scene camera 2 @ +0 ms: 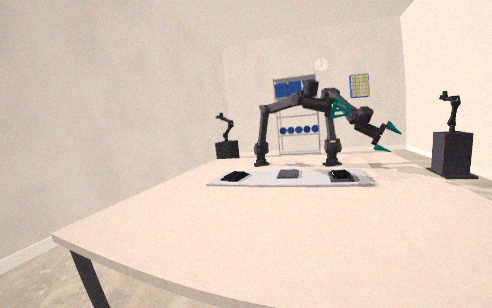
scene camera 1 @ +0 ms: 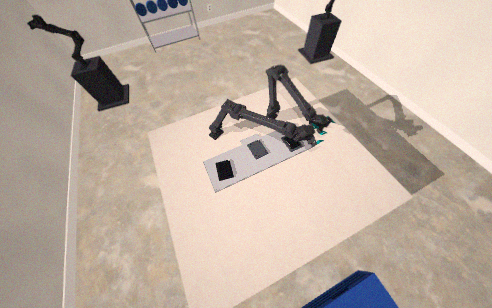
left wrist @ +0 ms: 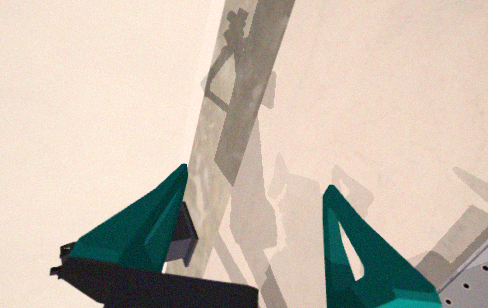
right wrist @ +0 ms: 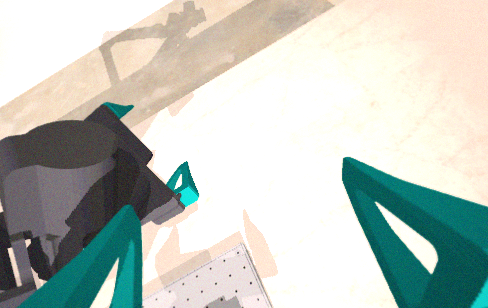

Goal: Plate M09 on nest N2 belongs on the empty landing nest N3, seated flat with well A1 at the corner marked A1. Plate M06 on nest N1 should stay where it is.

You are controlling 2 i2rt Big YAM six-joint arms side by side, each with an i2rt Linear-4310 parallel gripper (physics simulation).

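Note:
A black plate (scene camera 1: pixel 225 170) (scene camera 2: pixel 235 176) sits at the left end of the pale board (scene camera 1: pixel 245 161) (scene camera 2: pixel 262 176). Another black plate (scene camera 1: pixel 293 145) (scene camera 2: pixel 341 174) sits at its right end, partly behind the right arm in scene camera 1. Between them is a flat grey nest (scene camera 1: pixel 258 148) (scene camera 2: pixel 288 174) that looks empty. Plate and nest labels are unreadable, so I cannot tell M09 from M06. My left gripper (scene camera 1: pixel 328 126) (scene camera 2: pixel 388 138) (left wrist: pixel 257 179) (right wrist: pixel 158 137) is open and empty, high beyond the board's right end. My right gripper (scene camera 2: pixel 341 108) (right wrist: pixel 239 190) is open and empty, raised near that end.
The two grippers are close together, the left one beside the right one's finger in the right wrist view. The board's corner shows in the left wrist view (left wrist: pixel 475 272) and the right wrist view (right wrist: pixel 215 280). Arm shadows cross the table (scene camera 1: pixel 280 220) (scene camera 2: pixel 280 235).

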